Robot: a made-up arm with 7 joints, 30 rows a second.
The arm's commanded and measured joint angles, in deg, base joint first. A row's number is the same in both.
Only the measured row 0 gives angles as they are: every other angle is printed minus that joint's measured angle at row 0.
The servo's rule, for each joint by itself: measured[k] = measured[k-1] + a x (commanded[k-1-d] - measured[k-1]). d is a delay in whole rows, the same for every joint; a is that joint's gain. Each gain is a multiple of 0.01, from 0.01 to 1. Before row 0 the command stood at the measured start. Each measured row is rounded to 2 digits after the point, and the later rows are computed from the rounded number. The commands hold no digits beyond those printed.
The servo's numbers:
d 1
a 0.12 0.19 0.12 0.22 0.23 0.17 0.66
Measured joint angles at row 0:
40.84 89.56 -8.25 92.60 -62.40 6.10 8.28
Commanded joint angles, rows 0 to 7:
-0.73 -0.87 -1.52 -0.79 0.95 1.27 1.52
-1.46 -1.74 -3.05 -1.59 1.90 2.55 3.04
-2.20 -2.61 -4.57 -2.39 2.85 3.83 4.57
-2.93 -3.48 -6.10 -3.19 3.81 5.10 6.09
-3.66 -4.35 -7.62 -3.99 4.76 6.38 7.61
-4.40 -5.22 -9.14 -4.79 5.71 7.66 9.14
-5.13 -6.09 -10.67 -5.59 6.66 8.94 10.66
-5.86 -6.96 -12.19 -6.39 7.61 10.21 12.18
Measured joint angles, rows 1 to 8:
0.00 0.00 0.00 0.00 0.00 0.00 0.00
-0.09 -0.17 -0.18 -0.17 0.22 0.22 1.00
-0.25 -0.47 -0.52 -0.48 0.61 0.62 2.35
-0.48 -0.88 -1.01 -0.90 1.13 1.17 3.82
-0.77 -1.37 -1.62 -1.40 1.75 1.84 5.32
-1.12 -1.94 -2.34 -1.97 2.44 2.61 6.83
-1.51 -2.56 -3.16 -2.59 3.19 3.47 8.35
-1.94 -3.23 -4.06 -3.25 3.99 4.40 9.87

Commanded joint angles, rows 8 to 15:
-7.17 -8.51 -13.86 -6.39 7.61 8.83 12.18
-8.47 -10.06 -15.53 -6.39 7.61 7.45 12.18
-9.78 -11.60 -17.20 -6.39 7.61 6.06 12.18
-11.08 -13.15 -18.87 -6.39 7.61 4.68 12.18
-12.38 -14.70 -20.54 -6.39 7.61 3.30 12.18
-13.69 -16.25 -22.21 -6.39 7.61 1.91 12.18
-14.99 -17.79 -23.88 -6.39 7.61 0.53 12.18
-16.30 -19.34 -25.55 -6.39 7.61 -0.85 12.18
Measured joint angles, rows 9 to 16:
-2.41 -3.94 -5.04 -3.94 4.82 5.39 11.39
-2.98 -4.81 -6.10 -4.48 5.46 5.97 11.91
-3.64 -5.81 -7.23 -4.90 5.95 6.22 12.09
-4.38 -6.91 -8.43 -5.23 6.33 6.19 12.15
-5.18 -8.10 -9.68 -5.49 6.62 5.93 12.17
-6.04 -9.35 -10.98 -5.69 6.85 5.48 12.18
-6.96 -10.66 -12.33 -5.84 7.02 4.87 12.18
-7.92 -12.01 -13.72 -5.96 7.16 4.13 12.18

